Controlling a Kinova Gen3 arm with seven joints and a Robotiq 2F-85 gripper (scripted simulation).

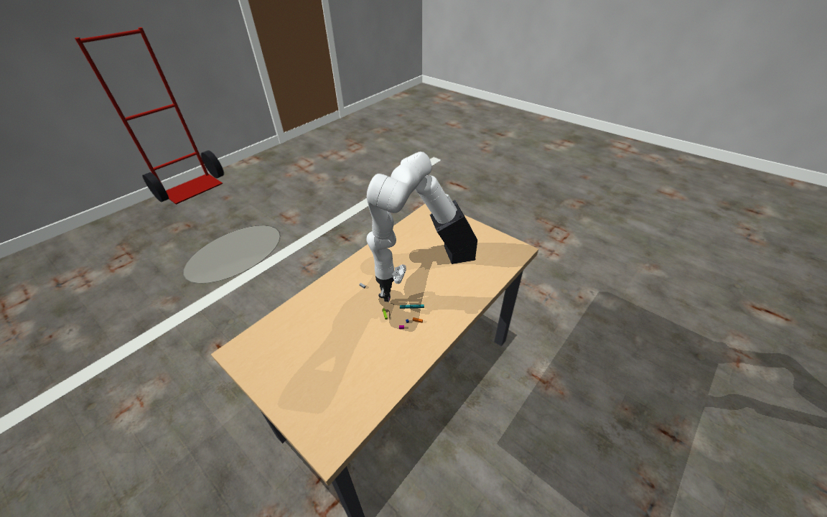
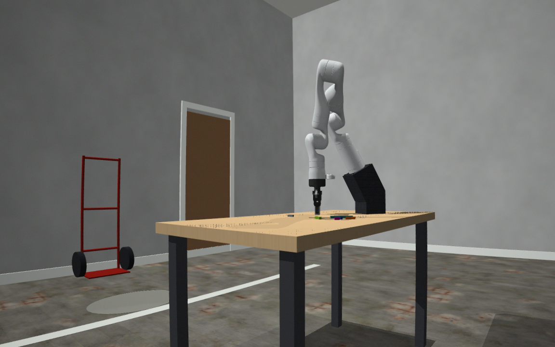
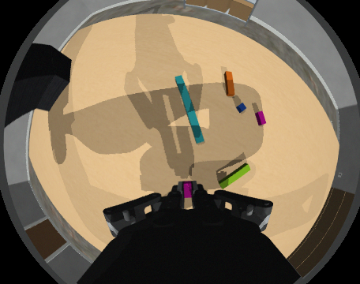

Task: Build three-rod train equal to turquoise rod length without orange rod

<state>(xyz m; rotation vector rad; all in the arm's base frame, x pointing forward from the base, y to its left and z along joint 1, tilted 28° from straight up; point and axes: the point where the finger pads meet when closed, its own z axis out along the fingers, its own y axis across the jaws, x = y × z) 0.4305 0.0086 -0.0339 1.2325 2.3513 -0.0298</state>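
The grey rod is 20 mm ahead of my hand, 150 mm to the right of it and 30 mm below it. The rest, counted from my hand: turquoise rod 50 mm behind, 100 mm to the left, 30 mm below; then lime rod 50 mm ahead, 40 mm to the left, 30 mm below; then blue rod 20 mm ahead, 130 mm to the left, 30 mm below.
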